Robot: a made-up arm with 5 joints. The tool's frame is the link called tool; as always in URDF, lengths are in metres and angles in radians. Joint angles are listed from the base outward. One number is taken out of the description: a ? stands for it. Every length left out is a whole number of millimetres.
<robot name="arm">
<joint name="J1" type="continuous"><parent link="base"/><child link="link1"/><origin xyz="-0.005 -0.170 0.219"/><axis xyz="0 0 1"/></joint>
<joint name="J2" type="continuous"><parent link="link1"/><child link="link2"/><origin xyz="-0.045 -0.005 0.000" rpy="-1.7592 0.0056 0.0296"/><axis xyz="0 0 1"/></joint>
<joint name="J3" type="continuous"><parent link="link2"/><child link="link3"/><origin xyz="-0.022 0.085 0.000" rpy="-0.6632 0.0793 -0.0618"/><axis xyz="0 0 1"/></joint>
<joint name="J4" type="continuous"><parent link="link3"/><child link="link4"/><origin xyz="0.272 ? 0.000" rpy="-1.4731 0.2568 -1.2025"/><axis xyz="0 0 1"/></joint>
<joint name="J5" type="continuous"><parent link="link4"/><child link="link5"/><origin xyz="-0.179 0.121 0.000" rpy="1.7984 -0.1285 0.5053"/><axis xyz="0 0 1"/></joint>
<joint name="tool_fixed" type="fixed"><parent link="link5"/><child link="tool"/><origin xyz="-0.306 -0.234 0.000" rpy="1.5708 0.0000 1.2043"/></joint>
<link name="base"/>
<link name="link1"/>
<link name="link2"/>
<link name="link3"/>
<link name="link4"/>
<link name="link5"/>
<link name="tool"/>
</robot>
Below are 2 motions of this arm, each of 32 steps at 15 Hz.
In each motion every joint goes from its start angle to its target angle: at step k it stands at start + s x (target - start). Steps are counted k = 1, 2, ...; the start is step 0. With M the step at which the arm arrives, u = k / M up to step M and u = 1 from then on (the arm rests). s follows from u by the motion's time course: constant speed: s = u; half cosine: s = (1 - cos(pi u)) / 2; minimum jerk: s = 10 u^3 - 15 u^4 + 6 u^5.
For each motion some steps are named. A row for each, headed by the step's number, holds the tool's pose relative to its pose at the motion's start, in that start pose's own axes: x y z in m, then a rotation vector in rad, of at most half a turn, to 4 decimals.
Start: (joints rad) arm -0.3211 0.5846 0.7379 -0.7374 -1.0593
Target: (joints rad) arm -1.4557 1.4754 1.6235 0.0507 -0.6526
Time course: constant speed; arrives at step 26
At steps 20, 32:
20: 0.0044 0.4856 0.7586 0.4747 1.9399 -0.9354
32: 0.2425 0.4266 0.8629 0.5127 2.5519 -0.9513

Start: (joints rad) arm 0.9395 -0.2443 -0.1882 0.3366 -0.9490
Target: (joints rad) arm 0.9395 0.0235 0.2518 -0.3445 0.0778
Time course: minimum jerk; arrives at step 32
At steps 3, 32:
3: -0.0022 -0.0029 0.0044 -0.0049 0.0113 0.0022
32: 0.2071 -0.0562 0.6391 -0.7151 1.6997 0.0447

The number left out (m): -0.092
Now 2 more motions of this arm.
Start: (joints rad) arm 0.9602 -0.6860 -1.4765 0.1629 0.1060
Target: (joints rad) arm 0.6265 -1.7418 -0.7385 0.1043 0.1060
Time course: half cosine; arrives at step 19
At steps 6, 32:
6: -0.0058 -0.0480 0.0157 -0.1924 0.0159 -0.0346
32: 0.0116 -0.1740 0.1020 -0.7631 -0.0766 -0.1279

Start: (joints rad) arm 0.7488 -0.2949 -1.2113 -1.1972 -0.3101
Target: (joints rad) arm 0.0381 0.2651 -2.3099 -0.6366 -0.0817
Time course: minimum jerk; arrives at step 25
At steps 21, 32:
21: 0.0667 0.1609 0.0327 0.3317 0.0119 -0.0861
32: 0.0694 0.1667 0.0336 0.3430 0.0129 -0.0905

